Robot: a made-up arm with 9 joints. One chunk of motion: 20 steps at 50 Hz.
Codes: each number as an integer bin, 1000 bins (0 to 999) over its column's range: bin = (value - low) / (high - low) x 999, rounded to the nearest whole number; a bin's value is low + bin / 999 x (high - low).
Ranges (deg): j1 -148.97..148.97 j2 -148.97..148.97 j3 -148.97..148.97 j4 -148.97..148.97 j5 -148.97..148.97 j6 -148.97..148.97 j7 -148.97..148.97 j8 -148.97..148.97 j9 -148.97..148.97
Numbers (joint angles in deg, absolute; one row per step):
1: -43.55 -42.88 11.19 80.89 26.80 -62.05 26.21 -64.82 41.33
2: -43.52 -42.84 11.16 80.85 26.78 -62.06 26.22 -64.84 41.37
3: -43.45 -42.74 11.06 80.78 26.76 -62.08 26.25 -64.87 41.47
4: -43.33 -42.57 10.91 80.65 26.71 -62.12 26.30 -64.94 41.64
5: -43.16 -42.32 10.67 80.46 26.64 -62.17 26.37 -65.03 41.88
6: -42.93 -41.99 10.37 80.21 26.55 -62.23 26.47 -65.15 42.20
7: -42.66 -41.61 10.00 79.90 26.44 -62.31 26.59 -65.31 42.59
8: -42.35 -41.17 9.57 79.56 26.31 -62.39 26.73 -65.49 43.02
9: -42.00 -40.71 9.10 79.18 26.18 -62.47 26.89 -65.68 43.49
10: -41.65 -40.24 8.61 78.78 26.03 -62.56 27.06 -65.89 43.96
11: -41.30 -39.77 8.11 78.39 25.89 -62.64 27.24 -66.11 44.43
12: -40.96 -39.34 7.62 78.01 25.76 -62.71 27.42 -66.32 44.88
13: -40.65 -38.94 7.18 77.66 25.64 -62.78 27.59 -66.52 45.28
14: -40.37 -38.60 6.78 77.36 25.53 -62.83 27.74 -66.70 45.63
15: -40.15 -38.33 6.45 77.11 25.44 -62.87 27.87 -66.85 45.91
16: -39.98 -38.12 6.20 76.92 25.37 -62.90 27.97 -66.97 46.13
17: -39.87 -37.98 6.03 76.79 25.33 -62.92 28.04 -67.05 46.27
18: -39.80 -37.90 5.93 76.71 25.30 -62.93 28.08 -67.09 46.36
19: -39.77 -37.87 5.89 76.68 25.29 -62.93 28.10 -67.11 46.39
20: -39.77 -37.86 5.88 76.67 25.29 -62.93 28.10 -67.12 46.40
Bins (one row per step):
1: 353 356 537 771 589 291 587 282 638
2: 354 356 537 771 589 291 587 282 638
3: 354 356 537 770 589 291 588 282 639
4: 354 357 536 770 589 291 588 282 639
5: 355 358 535 769 589 291 588 281 640
6: 356 359 534 768 589 291 588 281 641
7: 356 360 533 767 588 291 589 281 642
8: 357 361 532 766 588 290 589 280 644
9: 359 363 530 765 587 290 590 279 645
10: 360 365 528 764 587 290 590 279 647
11: 361 366 527 762 586 289 591 278 648
12: 362 368 525 761 586 289 591 277 650
13: 363 369 524 760 585 289 592 276 651
14: 364 370 522 759 585 289 593 276 652
15: 365 371 521 758 585 289 593 275 653
16: 365 372 520 757 585 289 593 275 654
17: 366 372 520 757 584 289 594 275 655
18: 366 372 519 757 584 288 594 275 655
19: 366 373 519 757 584 288 594 274 655
20: 366 373 519 757 584 288 594 274 655

